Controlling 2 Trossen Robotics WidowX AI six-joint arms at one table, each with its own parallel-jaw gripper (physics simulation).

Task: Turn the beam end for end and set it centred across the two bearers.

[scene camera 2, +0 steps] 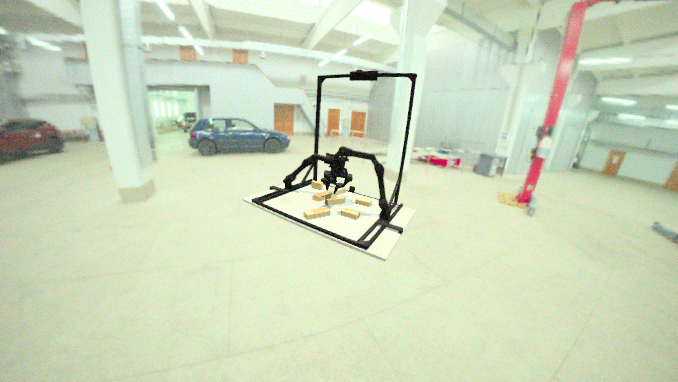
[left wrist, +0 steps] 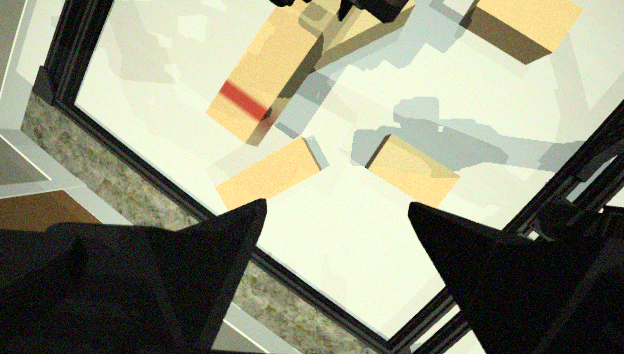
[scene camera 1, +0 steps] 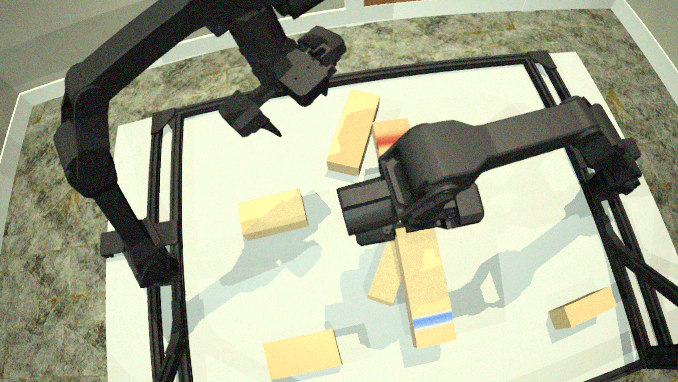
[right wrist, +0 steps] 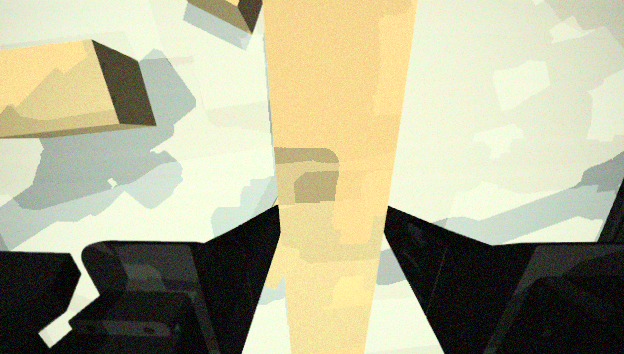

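Pixels of known places: left gripper, fingertip midpoint: (scene camera 2: 335,186) (left wrist: 337,206) (scene camera 1: 302,114); right gripper, fingertip midpoint: (scene camera 2: 330,192) (left wrist: 319,0) (scene camera 1: 413,226) (right wrist: 330,211); left arm's base, origin of the base link: (scene camera 2: 384,219) (left wrist: 556,221) (scene camera 1: 162,269); right arm's base, origin of the base link: (scene camera 2: 288,188) (scene camera 1: 600,186).
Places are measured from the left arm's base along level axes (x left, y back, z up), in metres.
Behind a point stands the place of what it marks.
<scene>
The long wooden beam (scene camera 1: 430,280) {x -0.112, y -0.474, z 0.075 m} (left wrist: 270,55) {x 0.070, y -0.473, z 0.092 m} (right wrist: 340,100) {x 0.046, y -0.471, z 0.090 m} has a blue band at its near end in scene camera 1 and a red band at its far end. My right gripper (right wrist: 330,211) {x -0.019, y -0.469, z 0.070 m} is shut on it near mid-length; its shadow lies offset, so it seems raised a little. Two thick, roughly parallel blocks, one (scene camera 1: 270,212) {x 0.072, y -0.233, z 0.019 m} (left wrist: 412,170) {x 0.072, y -0.237, z 0.019 m} (right wrist: 45,90) {x 0.074, y -0.243, z 0.019 m} at the left and one (scene camera 1: 302,354) {x -0.188, y -0.253, z 0.019 m} (left wrist: 525,30) {x -0.162, y -0.237, z 0.019 m} at the lower left, look like the bearers. My left gripper (scene camera 1: 302,112) {x 0.143, y -0.326, z 0.196 m} (left wrist: 337,206) {x 0.143, y -0.326, z 0.196 m} is open and empty, high at the upper left, apart from the beam.
A loose block (scene camera 1: 352,132) {x 0.208, y -0.410, z 0.019 m} (left wrist: 270,172) {x 0.205, y -0.415, z 0.019 m} lies beside the beam's red end. Another block (scene camera 1: 385,280) {x -0.089, y -0.410, z 0.025 m} lies slanted, partly under the beam. A narrow block (scene camera 1: 587,307) {x -0.226, y -0.752, z 0.044 m} lies at the lower right. A black frame (scene camera 1: 425,68) {x 0.362, y -0.610, z 0.000 m} edges the white table.
</scene>
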